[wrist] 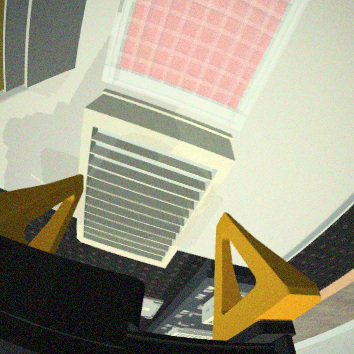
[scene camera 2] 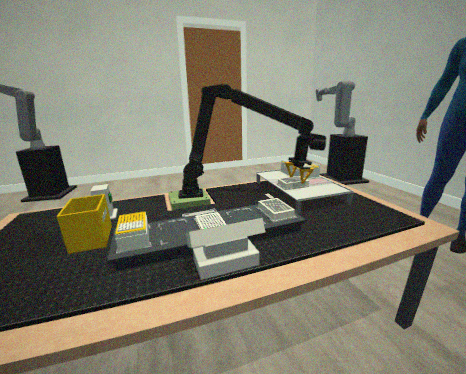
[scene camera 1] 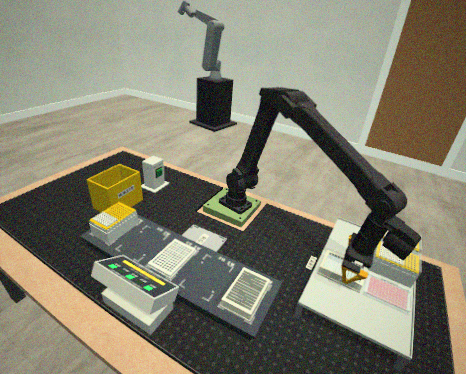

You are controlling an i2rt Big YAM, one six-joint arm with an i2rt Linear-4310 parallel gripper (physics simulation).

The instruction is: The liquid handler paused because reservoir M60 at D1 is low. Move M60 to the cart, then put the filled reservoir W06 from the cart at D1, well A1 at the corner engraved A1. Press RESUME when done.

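Frame: origin at the arm's base, x left, y up, z ahead, level; metres.
Seen in the pictures: gripper, between the fingertips: [wrist: 152, 201] [scene camera 2: 296, 180] [scene camera 1: 347, 270]; arm's base, origin of its link: [scene camera 2: 191, 194] [scene camera 1: 235, 204].
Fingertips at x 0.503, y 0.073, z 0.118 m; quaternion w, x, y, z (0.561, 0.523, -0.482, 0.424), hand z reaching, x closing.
Note:
Pixels of each thing's top centre, then the offset from my fingertips to it. "spot": a spot on its surface instead. Level surfaces: height alone.
- white slatted reservoir, centre of its top: [wrist: 134, 211] [scene camera 1: 344, 266] [scene camera 2: 293, 179] dz -0.008, dx -0.014, dy +0.002 m
- white cart, centre of its top: [wrist: 85, 79] [scene camera 1: 366, 270] [scene camera 2: 299, 180] dz -0.069, dx +0.046, dy -0.023 m
- dark deck, height of its surface: dy -0.041 m
- control panel, a spot on its surface: [scene camera 2: 227, 234] spot: dz +0.474, dx -0.405, dy +0.029 m
- pink plate, centre of its top: [scene camera 1: 388, 290] [scene camera 2: 316, 180] dz -0.024, dx +0.120, dy -0.015 m
- yellow-topped tip box, centre of its top: [scene camera 1: 399, 253] [scene camera 2: 305, 164] dz -0.131, dx +0.107, dy +0.041 m
- white well plate, centre of its top: [wrist: 194, 338] [scene camera 1: 172, 255] [scene camera 2: 211, 221] dz +0.281, dx -0.434, dy -0.027 m
- yellow waste bin, centre of its top: [scene camera 2: 83, 204] [scene camera 1: 113, 175] dz +0.206, dx -0.862, dy +0.046 m
A white slatted reservoir [scene camera 1: 330, 266] [scene camera 2: 287, 184] [wrist: 145, 192] sits on the white cart [scene camera 1: 350, 316] [scene camera 2: 327, 193] [wrist: 305, 95]. My gripper [scene camera 1: 346, 264] [scene camera 2: 298, 179] [wrist: 152, 201] is open and empty above it, with one finger out to either side of it in the wrist view. Another slatted reservoir [scene camera 1: 246, 293] [scene camera 2: 276, 208] sits at the cart-side end of the dark deck [scene camera 1: 200, 275]. I cannot read M60, W06 or the engraved A1. The control panel [scene camera 1: 135, 281] [scene camera 2: 227, 234] shows three green marks and a yellow bar; their text is not legible.
A pink plate [scene camera 1: 387, 293] [wrist: 200, 45] lies beside the cart reservoir, and a yellow-topped tip box [scene camera 1: 397, 262] stands behind it. On the deck are a white well plate [scene camera 1: 172, 257] [scene camera 2: 210, 219] and another tip box [scene camera 1: 114, 222] [scene camera 2: 132, 232]. A yellow waste bin [scene camera 1: 115, 187] [scene camera 2: 84, 225] stands beyond.

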